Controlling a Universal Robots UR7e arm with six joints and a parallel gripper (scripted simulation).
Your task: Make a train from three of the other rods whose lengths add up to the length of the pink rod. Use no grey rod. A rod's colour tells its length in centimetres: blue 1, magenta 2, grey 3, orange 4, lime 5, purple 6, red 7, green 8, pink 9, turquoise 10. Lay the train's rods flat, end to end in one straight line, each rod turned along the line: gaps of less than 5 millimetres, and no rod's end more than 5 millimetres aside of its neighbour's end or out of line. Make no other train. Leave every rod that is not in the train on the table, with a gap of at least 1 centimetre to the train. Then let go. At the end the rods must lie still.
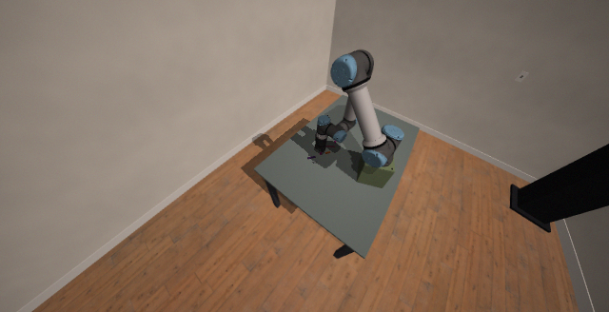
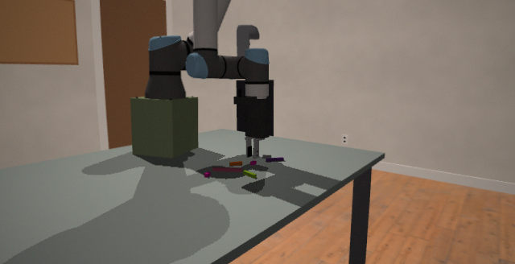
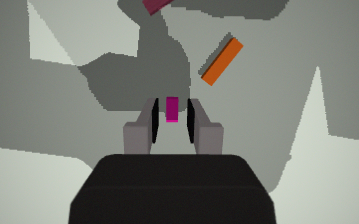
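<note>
Right now my hand is 30 mm past the orange rod, 40 mm to the left of it and 40 mm above it. Also, from my hand: pink rod: 100 mm to the right, 40 mm below; grey rod: 30 mm behind, 90 mm to the left, 40 mm below; purple rod: 20 mm ahead, 80 mm to the left, 40 mm below.
</note>
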